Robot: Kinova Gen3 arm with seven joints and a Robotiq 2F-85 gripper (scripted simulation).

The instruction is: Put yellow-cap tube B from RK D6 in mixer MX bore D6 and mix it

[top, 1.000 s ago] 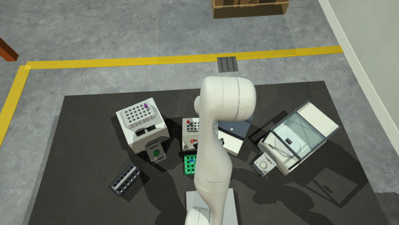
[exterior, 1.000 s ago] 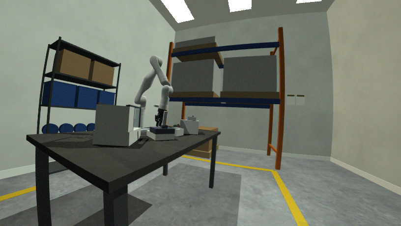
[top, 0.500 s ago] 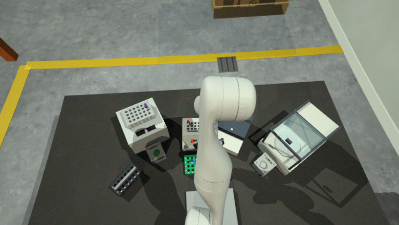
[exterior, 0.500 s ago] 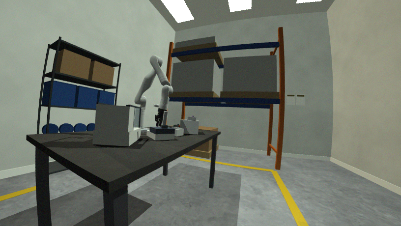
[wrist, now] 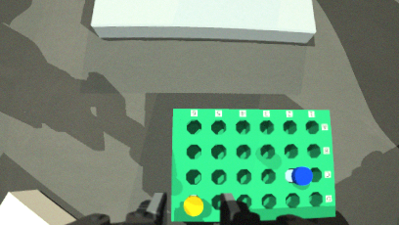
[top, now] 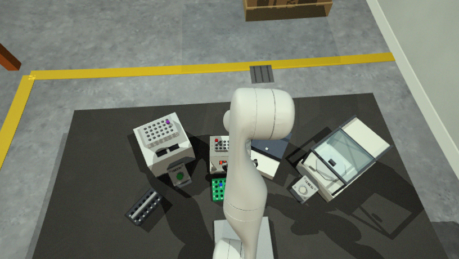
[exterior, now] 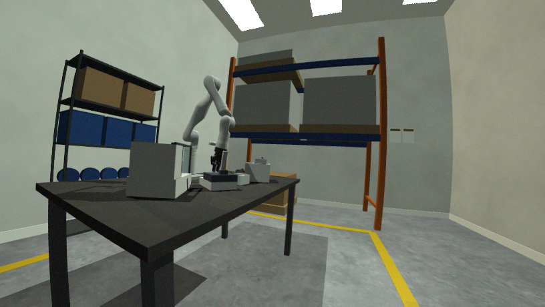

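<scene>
Right now the tube B is 60 mm below my hand. Round my hand: blue-capped tube 80 mm to the left, 60 mm below, 20 mm behind; dry block DB 120 mm ahead, 50 mm to the left, 50 mm below; green tube rack RK 70 mm below, 50 mm to the left, 30 mm behind.
</scene>
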